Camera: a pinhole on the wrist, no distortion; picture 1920 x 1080 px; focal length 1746.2 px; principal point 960.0 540.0 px. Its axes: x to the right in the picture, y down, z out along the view. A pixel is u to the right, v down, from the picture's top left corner.
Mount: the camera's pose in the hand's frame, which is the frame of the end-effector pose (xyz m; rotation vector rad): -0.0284 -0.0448 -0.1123 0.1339 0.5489 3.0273
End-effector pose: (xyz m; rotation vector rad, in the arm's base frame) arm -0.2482 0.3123 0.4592 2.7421 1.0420 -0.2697
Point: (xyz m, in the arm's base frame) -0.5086 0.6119 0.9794
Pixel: behind the camera
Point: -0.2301 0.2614 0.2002
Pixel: 784.0 857.5
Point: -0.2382 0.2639 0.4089
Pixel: 978.9 392.9
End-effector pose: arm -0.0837 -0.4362 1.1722 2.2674 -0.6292 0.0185
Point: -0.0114 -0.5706 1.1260
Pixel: 108.7 662.4
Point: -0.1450 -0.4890 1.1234
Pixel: 1234.8 572.7
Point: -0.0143 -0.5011 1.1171
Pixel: 107.5 975.9
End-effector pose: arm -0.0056 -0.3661 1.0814 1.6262 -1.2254 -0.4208
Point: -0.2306 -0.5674 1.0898
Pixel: 676.9 452.2
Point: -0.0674 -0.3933 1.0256
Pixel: 1019.6 929.3
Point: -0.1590 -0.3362 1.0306
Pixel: 1688.1 622.2
